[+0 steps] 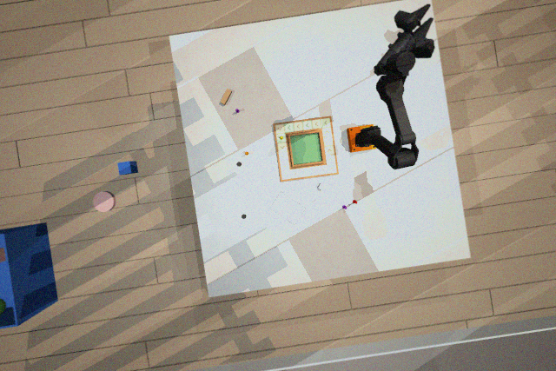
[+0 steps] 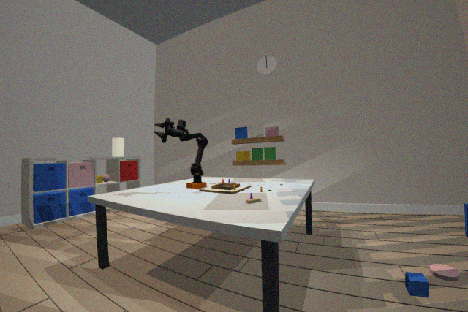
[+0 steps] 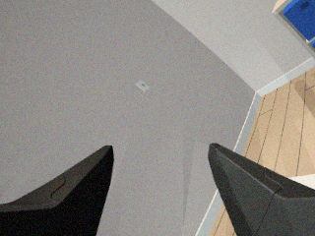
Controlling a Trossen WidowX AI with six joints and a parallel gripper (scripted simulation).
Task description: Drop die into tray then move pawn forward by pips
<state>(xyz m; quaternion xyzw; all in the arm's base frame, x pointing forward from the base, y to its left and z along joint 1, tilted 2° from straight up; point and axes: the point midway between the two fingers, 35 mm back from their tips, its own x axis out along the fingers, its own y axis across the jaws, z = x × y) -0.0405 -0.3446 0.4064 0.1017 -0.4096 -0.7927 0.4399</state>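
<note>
Right now the white die is 580 mm to the left of my gripper tip, 450 mm below it and 260 mm ahead of it. Round my gripper tip: green dice tray: 460 mm below, 390 mm to the left, 330 mm ahead; yellow pawn: 450 mm ahead, 440 mm below, 340 mm to the left; red pawn: 650 mm to the left, 450 mm below, 90 mm ahead.
</note>
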